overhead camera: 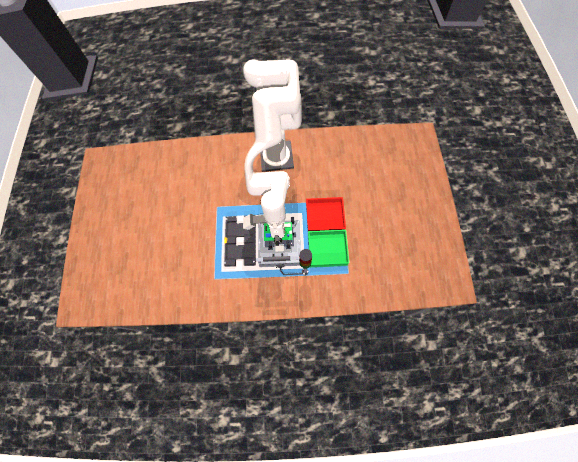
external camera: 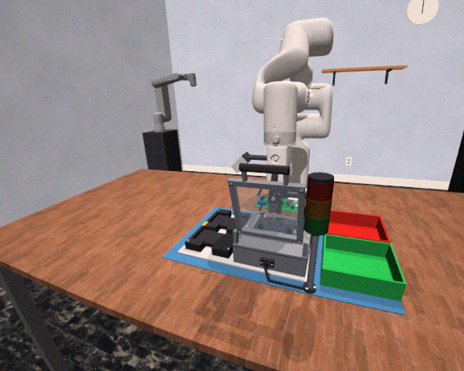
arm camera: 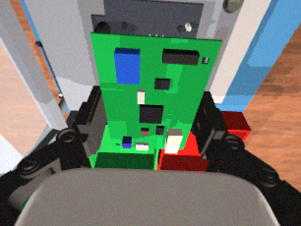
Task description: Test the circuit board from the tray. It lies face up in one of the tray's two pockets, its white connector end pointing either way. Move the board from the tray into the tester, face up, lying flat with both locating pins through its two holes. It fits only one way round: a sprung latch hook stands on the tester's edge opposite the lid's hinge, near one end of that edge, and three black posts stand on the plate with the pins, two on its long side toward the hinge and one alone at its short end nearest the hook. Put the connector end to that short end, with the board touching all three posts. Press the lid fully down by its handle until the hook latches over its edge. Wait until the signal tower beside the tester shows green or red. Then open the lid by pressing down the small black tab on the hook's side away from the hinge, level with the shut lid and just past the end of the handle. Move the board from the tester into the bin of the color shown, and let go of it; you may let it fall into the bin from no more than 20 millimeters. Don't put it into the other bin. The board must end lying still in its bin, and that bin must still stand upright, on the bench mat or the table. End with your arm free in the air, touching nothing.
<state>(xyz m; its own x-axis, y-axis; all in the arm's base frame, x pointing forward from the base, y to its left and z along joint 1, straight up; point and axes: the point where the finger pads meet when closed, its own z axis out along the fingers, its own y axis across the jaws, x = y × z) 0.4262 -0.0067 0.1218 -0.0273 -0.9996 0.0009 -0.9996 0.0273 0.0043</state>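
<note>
Right now my hand is 1 cm short of the tester plate, 1 cm to the right of it and 7 cm above it. From my hand the other things lie so: small black tab (6 cm behind, 6 cm to the left, 5 cm below); then clear lid (13 cm ahead, 5 cm above); then green circuit board (right at my hand).
</note>
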